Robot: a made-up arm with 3 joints. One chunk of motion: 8 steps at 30 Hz.
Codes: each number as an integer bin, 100 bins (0 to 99) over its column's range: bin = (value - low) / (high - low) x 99, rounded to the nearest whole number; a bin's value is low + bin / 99 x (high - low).
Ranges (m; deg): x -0.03..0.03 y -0.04..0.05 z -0.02..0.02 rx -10..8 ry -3..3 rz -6..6
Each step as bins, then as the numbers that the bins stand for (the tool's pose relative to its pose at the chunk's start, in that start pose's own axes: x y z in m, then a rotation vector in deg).
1 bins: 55 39 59 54 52 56
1 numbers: 0.0033 -0.0045 0.0038 -0.18 0.15 0.79
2 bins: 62 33 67 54 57 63
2 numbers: 0.0076 -0.0100 0.0071 -0.18 0.45 1.64
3 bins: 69 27 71 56 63 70
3 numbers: 0.0118 -0.0155 0.0087 0.18 0.82 2.48
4 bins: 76 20 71 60 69 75
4 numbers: 0.0161 -0.0218 0.0087 0.91 1.18 3.09
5 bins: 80 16 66 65 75 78
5 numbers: 0.0185 -0.0255 0.0067 1.82 1.55 3.45
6 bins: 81 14 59 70 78 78
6 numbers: 0.0191 -0.0273 0.0038 2.73 1.73 3.45
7 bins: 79 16 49 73 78 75
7 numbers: 0.0179 -0.0255 -0.0002 3.27 1.73 3.09
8 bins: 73 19 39 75 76 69
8 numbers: 0.0142 -0.0227 -0.0042 3.64 1.61 2.36
